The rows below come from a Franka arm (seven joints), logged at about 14 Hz.
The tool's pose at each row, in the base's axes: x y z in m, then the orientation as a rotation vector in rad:
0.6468 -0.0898 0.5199 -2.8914 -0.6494 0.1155
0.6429 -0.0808 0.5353 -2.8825 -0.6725 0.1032
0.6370 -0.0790 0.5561 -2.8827 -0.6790 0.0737
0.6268 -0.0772 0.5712 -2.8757 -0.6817 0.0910
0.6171 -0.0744 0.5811 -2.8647 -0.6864 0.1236
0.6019 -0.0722 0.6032 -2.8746 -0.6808 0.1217
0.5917 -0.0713 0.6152 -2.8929 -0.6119 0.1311
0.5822 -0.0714 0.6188 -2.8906 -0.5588 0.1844
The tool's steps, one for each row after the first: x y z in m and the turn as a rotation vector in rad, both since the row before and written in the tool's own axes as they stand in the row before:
-0.0002 -0.0125 -0.0133 0.0018 0.0073 -0.0173
-0.0050 -0.0081 -0.0195 -0.0054 0.0187 -0.0060
-0.0084 -0.0088 -0.0136 0.0083 -0.0103 -0.0019
-0.0076 -0.0086 -0.0083 0.0133 -0.0200 -0.0030
-0.0133 -0.0132 -0.0193 -0.0083 0.0001 0.0054
-0.0091 -0.0076 -0.0104 -0.0007 -0.0020 0.0484
-0.0089 -0.0043 -0.0024 0.0182 -0.0299 0.0374

